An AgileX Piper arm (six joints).
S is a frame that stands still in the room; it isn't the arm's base.
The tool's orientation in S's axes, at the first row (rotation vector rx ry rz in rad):
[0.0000 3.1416 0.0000]
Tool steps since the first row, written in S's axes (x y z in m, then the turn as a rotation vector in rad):
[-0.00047 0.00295 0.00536 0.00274 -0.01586 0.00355]
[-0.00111 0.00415 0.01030 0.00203 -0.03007 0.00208]
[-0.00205 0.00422 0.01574 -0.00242 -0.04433 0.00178]
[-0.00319 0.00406 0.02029 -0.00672 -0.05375 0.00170]
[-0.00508 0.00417 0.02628 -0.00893 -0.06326 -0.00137]
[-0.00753 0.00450 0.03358 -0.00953 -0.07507 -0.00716]
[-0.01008 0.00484 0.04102 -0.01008 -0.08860 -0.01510]
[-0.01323 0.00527 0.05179 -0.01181 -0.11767 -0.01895]
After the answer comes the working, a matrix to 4 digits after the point.
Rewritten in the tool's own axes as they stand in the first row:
[0.00047 0.00295 -0.00536 -0.00274 -0.01586 -0.00355]
[0.00111 0.00415 -0.01030 -0.00203 -0.03007 -0.00208]
[0.00205 0.00422 -0.01574 0.00242 -0.04433 -0.00178]
[0.00319 0.00406 -0.02029 0.00672 -0.05375 -0.00170]
[0.00508 0.00417 -0.02628 0.00893 -0.06326 0.00137]
[0.00753 0.00450 -0.03358 0.00953 -0.07507 0.00716]
[0.01008 0.00484 -0.04102 0.01008 -0.08860 0.01510]
[0.01323 0.00527 -0.05179 0.01181 -0.11767 0.01895]

The tool's axes in the first row as the columns of a matrix, in S's axes (rounded; the answer above uses it unrounded):
[-1.0000 0.0000 0.0000]
[0.0000 1.0000 0.0000]
[0.0000 0.0000 -1.0000]

